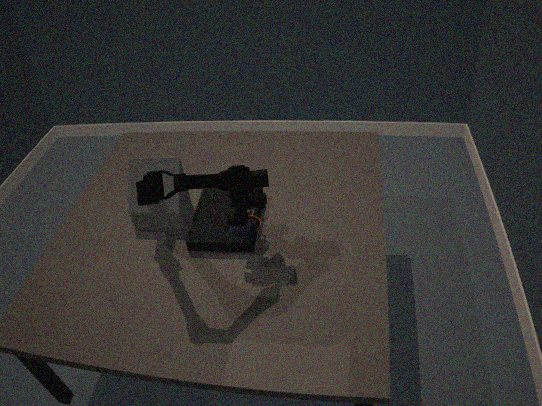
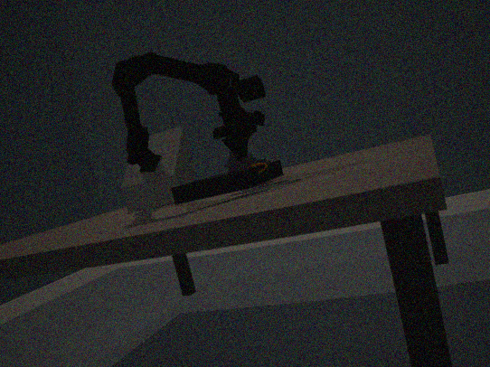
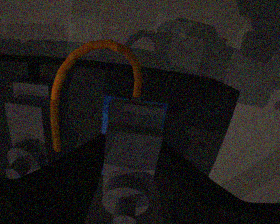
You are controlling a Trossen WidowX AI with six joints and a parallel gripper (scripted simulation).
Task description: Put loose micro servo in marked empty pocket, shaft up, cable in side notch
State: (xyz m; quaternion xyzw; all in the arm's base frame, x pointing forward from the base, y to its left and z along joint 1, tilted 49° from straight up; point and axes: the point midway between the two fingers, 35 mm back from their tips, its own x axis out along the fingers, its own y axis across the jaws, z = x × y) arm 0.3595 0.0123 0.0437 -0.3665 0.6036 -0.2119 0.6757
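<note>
The dark deck lies 130 mm behind my gripper tip, 50 mm to the left of it and 50 mm below it.
</note>
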